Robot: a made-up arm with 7 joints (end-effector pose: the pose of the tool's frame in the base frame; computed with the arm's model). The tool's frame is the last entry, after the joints.
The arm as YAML. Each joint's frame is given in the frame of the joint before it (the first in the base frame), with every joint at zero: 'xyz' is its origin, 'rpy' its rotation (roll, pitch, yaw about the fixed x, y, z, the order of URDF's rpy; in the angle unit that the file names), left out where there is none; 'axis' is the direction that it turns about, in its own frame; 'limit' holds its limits. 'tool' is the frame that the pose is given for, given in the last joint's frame.
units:
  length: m
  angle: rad
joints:
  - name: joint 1
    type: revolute
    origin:
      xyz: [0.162, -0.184, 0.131]
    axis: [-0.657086, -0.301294, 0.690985]
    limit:
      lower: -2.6
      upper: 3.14
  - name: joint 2
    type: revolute
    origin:
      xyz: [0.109, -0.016, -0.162]
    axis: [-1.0, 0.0, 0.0]
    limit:
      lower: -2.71
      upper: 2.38
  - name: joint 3
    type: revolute
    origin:
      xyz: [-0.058, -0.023, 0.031]
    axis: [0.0, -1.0, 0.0]
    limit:
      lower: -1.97
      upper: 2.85
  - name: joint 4
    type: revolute
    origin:
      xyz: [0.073, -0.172, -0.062]
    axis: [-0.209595, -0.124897, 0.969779]
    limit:
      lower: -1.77
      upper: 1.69
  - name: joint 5
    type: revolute
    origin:
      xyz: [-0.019, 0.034, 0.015]
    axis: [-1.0, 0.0, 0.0]
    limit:
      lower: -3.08
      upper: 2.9
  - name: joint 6
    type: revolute
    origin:
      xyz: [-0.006, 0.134, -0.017]
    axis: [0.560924, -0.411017, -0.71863]
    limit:
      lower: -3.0
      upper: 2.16
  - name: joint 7
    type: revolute
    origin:
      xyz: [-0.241, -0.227, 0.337]
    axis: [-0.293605, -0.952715, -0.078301]
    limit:
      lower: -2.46
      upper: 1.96
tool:
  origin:
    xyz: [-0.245, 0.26, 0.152]
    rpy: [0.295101, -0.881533, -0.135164]
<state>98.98 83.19 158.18 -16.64 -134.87 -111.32 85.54</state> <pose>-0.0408 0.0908 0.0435 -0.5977 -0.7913 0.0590 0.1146</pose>
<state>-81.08 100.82 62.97 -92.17 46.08 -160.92 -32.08</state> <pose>1.0756 0.0648 -0.1727 -0.0033 0.8598 0.0874 0.5030</pose>
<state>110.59 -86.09 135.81 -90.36 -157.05 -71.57 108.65</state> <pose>0.4261 -0.1131 0.1748 -0.0081 -0.2176 0.8968 0.3851</pose>
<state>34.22 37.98 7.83 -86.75 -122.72 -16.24 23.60</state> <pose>-0.0738 -0.2661 -0.2857 0.5509 -0.8173 -0.1560 0.0641</pose>
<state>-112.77 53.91 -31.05 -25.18 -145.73 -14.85 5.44</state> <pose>-0.1706 0.0059 0.6168 -0.0921 0.2922 0.9471 0.0956</pose>
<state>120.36 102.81 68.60 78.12 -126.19 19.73 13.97</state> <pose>-0.5105 -0.1481 -0.2037 -0.7037 -0.1330 0.6487 0.2575</pose>
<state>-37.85 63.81 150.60 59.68 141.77 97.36 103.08</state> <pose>0.1671 -0.2381 0.5266 -0.2307 -0.4416 -0.1835 0.8474</pose>
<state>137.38 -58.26 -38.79 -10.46 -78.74 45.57 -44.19</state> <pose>0.5925 -0.0556 0.8351 0.1888 0.2378 -0.2484 0.9198</pose>
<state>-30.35 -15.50 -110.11 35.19 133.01 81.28 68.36</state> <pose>-0.4078 -0.5465 -0.1588 0.3160 -0.8440 0.0050 0.4332</pose>
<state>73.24 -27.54 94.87 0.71 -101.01 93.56 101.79</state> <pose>0.2947 -0.6042 0.1108 0.5325 -0.3058 -0.4843 0.6232</pose>
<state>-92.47 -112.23 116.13 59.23 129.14 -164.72 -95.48</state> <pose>0.3107 0.5940 -0.7091 -0.4199 -0.6238 -0.4279 0.5015</pose>
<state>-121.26 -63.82 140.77 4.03 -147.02 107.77 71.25</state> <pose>0.3207 0.5966 -0.0790 -0.3698 0.3646 0.4791 0.7077</pose>
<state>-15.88 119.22 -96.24 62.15 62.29 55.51 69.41</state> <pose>-0.1020 0.3176 0.2999 -0.3967 -0.2051 0.5659 0.6930</pose>
